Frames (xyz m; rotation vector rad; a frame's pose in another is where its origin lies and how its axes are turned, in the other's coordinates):
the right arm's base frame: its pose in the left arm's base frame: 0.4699 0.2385 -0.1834 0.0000 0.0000 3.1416
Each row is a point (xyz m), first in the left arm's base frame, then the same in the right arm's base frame.
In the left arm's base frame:
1: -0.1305 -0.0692 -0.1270
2: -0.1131 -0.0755 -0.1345
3: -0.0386 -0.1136 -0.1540
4: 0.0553 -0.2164 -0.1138
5: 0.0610 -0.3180 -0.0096
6: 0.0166 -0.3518 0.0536
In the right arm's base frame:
1: 0.6004 0.3077 0.0564
2: 0.5830 0.3140 0.0489
3: 0.5085 0.3521 0.0294
4: 0.4146 0.4549 0.0696
5: 0.4089 0.5565 0.1738
6: 0.4533 0.5903 0.2370

